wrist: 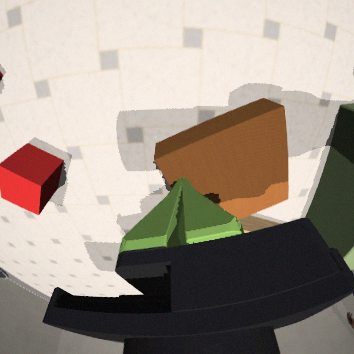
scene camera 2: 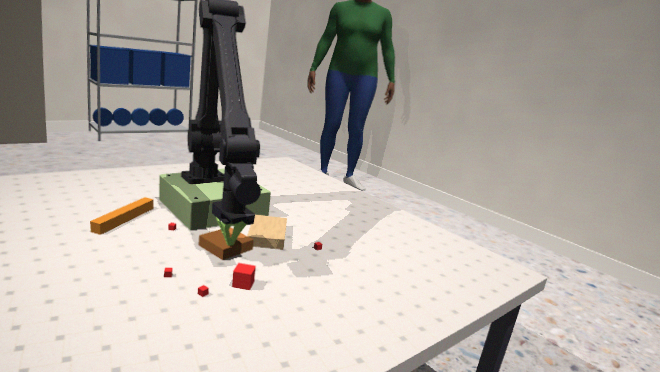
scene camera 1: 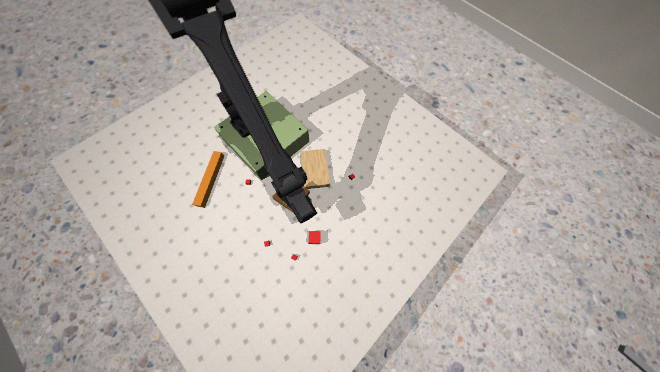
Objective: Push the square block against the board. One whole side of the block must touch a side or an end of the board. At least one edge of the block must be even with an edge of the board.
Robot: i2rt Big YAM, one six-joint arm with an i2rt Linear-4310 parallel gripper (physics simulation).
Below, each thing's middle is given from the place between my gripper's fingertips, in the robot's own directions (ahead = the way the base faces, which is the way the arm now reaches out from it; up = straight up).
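Positions relative to my hand: light wooden block (scene camera 2: 268, 232), 70 mm behind, 150 mm to the left, 10 mm below; red cube (wrist: 37, 172), 140 mm ahead, 30 mm to the right, 10 mm below; orange board (scene camera 2: 100, 225), 300 mm behind, 180 mm to the right, 10 mm below; brown square block (scene camera 2: 214, 242), 40 mm behind, 10 mm to the left, 10 mm below.
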